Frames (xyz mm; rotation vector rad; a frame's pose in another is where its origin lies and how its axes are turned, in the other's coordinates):
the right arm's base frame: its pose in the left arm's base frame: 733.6 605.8 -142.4 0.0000 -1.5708 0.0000
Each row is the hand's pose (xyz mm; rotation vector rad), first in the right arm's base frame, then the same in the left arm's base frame.
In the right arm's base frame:
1: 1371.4 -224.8 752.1 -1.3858 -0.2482 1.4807
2: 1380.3 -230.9 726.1 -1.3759 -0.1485 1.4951
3: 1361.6 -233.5 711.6 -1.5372 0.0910 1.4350
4: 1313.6 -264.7 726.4 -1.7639 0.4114 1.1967
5: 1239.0 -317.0 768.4 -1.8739 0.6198 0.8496
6: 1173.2 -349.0 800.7 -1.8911 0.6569 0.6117
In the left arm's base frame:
1: -18.5 381.0 1229.0 -2.2507 -1.1767 0.0745
2: 7.5 374.9 1237.9 -2.2222 -1.0864 0.0923
3: 22.0 372.3 1219.2 -2.2180 -0.8280 -0.0763
4: 7.2 341.1 1171.2 -2.1105 -0.5230 -0.4043
5: -34.8 288.8 1096.6 -1.8926 -0.3781 -0.7118
6: -67.1 256.8 1030.8 -1.7355 -0.3836 -0.8871

